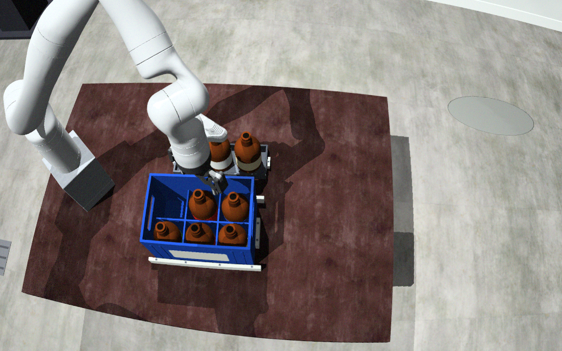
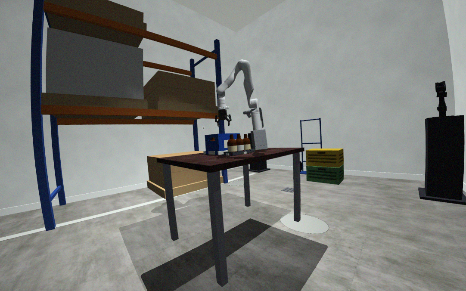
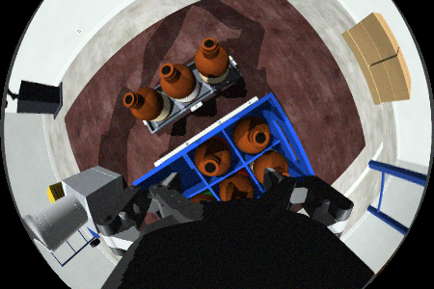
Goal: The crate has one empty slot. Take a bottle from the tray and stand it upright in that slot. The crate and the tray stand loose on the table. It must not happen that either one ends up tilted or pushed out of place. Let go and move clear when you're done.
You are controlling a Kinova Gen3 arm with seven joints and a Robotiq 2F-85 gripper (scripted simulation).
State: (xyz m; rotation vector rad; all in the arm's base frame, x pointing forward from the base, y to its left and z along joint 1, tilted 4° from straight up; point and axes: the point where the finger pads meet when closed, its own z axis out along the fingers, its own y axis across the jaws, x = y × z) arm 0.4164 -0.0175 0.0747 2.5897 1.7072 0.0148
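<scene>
The brown bottle is 17 cm to the left of my hand, 16 cm below it and 2 cm behind it. Round my hand: grey tray 23 cm below, 17 cm to the left, 2 cm behind; then crate 16 cm below, 5 cm to the right, 1 cm behind.
</scene>
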